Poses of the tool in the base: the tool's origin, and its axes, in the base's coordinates. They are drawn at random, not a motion.
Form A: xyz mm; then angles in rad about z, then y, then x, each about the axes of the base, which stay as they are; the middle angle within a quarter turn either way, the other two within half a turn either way.
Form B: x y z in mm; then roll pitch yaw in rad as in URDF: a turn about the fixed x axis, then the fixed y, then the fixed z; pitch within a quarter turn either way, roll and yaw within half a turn. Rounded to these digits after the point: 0 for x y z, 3 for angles.
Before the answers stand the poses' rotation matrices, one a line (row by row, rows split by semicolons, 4 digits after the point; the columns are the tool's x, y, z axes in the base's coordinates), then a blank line. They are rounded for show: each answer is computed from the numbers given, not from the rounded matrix.
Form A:
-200 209 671 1.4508 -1.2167 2.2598
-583 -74 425 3.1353 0.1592 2.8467
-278 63 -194 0.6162 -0.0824 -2.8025
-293 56 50 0.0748 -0.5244 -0.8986
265 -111 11 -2.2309 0.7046 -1.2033
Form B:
0.0415 -0.3442 -0.9380; -0.7179 0.6427 -0.2676; 0.6949 0.6844 -0.2204
-0.9873 -0.0062 0.1585; -0.0521 0.9565 -0.2870; -0.1499 -0.2916 -0.9447
0.8133 -0.5760 -0.0823; -0.5227 -0.7854 0.3315; -0.2556 -0.2266 -0.9399
0.8632 -0.0647 -0.5007; 0.4372 0.5917 0.6773; 0.2524 -0.8036 0.5390
-0.4672 0.6018 0.6477; 0.0869 -0.6978 0.7110; 0.8799 0.3884 0.2737

-200 209 671 1.882 -0.768 -1.513
-583 -74 425 -2.842 0.150 -3.089
-278 63 -194 -2.905 0.258 -0.571
-293 56 50 -0.980 -0.255 0.469
265 -111 11 0.957 -1.076 2.958

